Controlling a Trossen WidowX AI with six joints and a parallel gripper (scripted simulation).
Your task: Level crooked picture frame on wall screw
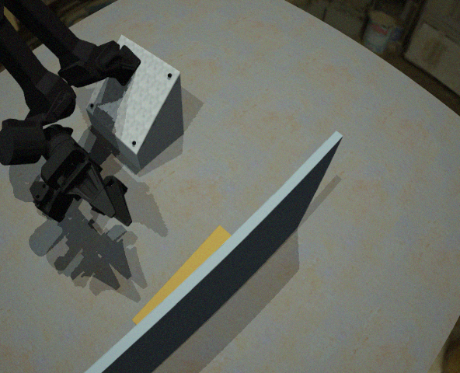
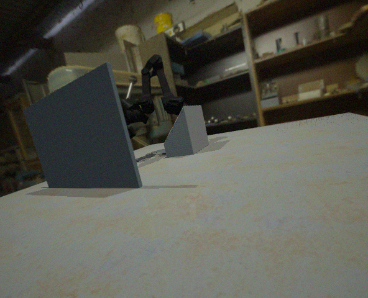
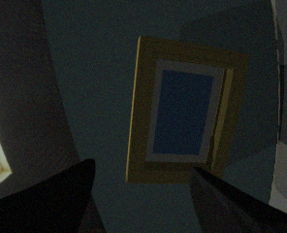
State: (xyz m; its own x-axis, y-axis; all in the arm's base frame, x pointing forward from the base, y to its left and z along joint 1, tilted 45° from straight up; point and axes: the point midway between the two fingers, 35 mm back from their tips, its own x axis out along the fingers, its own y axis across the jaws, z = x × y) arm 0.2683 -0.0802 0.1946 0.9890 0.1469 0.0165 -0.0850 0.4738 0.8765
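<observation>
Right now my gripper tip is 13 cm short of the picture frame, 5 cm above it and 3 cm to the right of it. Round my gripper tip: panel: 14 cm ahead, 5 cm below, 3 cm to the left.
</observation>
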